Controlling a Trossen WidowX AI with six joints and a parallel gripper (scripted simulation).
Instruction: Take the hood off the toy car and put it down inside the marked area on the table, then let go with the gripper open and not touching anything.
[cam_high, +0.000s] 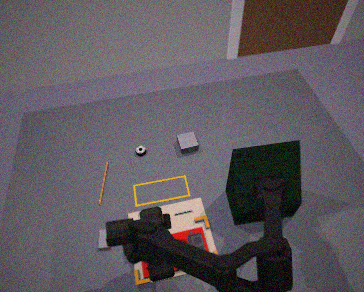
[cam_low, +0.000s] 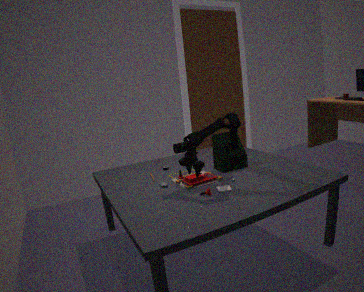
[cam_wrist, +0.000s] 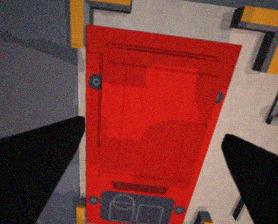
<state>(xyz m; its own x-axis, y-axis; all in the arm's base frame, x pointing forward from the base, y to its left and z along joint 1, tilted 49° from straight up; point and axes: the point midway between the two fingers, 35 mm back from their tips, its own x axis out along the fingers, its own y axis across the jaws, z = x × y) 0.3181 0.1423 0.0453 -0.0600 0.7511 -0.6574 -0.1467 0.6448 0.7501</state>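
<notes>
Right now the red hood is 10 mm below my gripper tip. The rest, counted from my gripper tip: thin orange stick 200 mm ahead, 280 mm to the right, 50 mm below; then white square plate 110 mm behind, 190 mm to the left, 50 mm below.
</notes>
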